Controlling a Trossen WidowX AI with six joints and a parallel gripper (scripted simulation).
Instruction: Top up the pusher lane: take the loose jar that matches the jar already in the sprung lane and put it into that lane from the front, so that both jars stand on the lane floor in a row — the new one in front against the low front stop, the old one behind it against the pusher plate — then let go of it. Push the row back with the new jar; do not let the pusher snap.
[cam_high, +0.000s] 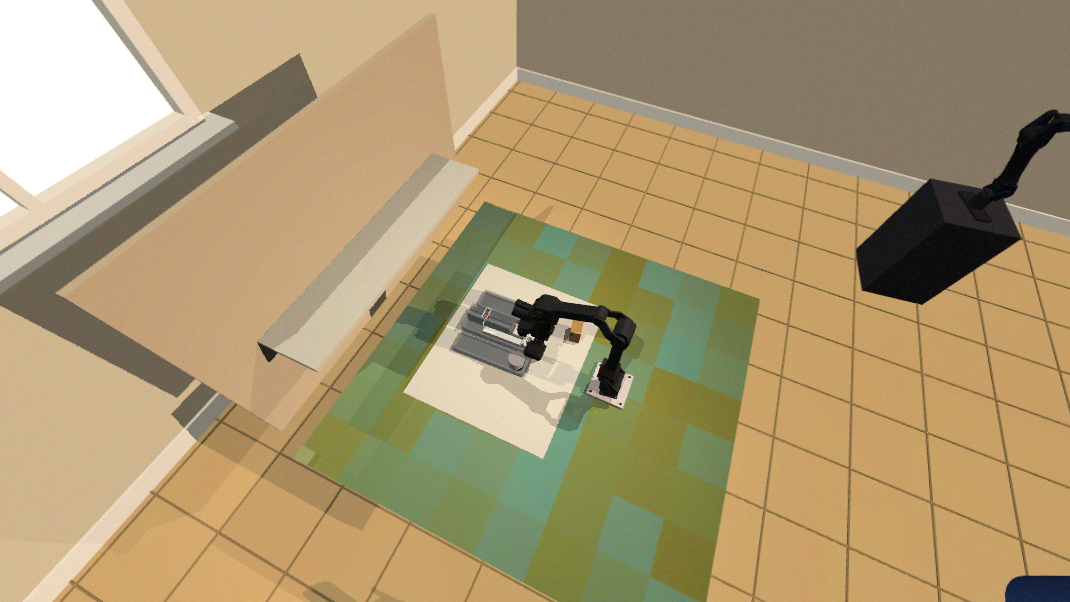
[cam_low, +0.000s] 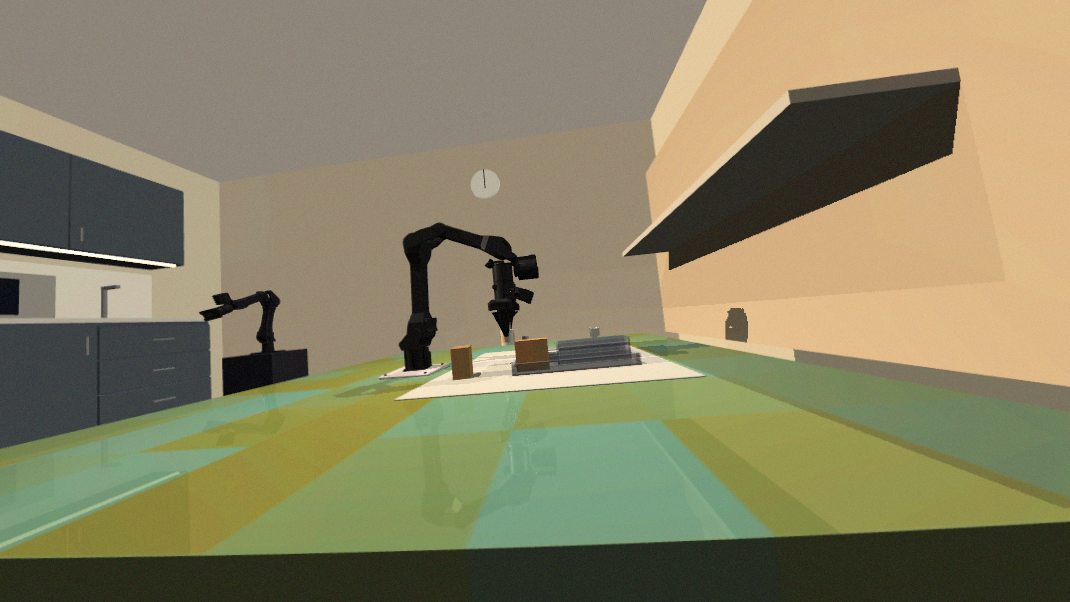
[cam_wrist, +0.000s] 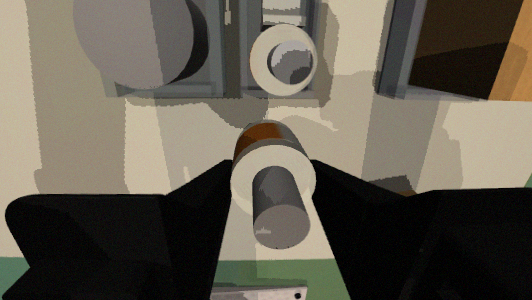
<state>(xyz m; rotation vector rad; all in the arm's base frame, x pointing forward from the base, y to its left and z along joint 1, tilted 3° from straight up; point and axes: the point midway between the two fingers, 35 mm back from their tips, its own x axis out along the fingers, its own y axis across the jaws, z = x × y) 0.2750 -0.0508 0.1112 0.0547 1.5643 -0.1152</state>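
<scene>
The wide grey cylinder is 7 cm ahead of my gripper tip, 6 cm to the left of it and 5 cm below it. From my gripper tip the other things lie so: wall shelf: 56 cm ahead, 6 cm to the right, 29 cm above; lane rack: 20 cm ahead, 5 cm to the right, 6 cm below; brown box: 6 cm ahead, 14 cm to the right, 4 cm below.
</scene>
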